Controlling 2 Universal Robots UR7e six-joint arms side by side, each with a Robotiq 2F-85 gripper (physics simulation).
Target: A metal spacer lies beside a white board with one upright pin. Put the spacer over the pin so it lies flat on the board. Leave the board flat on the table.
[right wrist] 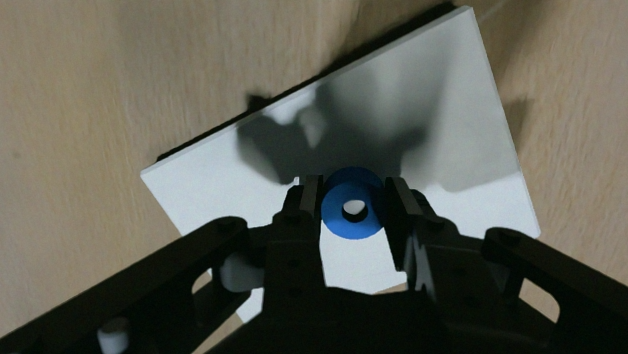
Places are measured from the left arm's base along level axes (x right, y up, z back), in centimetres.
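Pixels of known places: right gripper, between the fingertips: (352, 196).
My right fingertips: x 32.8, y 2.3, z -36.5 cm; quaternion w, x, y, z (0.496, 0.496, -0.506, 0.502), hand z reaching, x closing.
Note:
Ahead of a thing's pixels: the offset from my right fingertips to its middle. "spot": to the spot under its first point. Level surfaces: height alone.
My right gripper (352, 196) is shut on the blue spacer @[dz +0.0, dx +0.1, dy +0.8 cm] (352, 231), which sits between the fingertips over the white board, with its round hole facing the camera. Something pale shows inside the hole; I cannot tell whether it is the pin's top or the board's surface. Apart from that, the pin is not to be made out. The height of the spacer over the board cannot be judged from this view. The white board @[spot: dz -7.2, dx -0.1, dy -0.8 cm] (200, 187) lies beneath the gripper, turned at an angle, its near part hidden by the fingers. My left gripper is not in view.
The light wooden table @[dy -2.3 cm] (65, 100) surrounds the board. The board's corners show at the left, top right and right. Dark shadows of the gripper fall across the board's upper part and past its upper edge onto the table.

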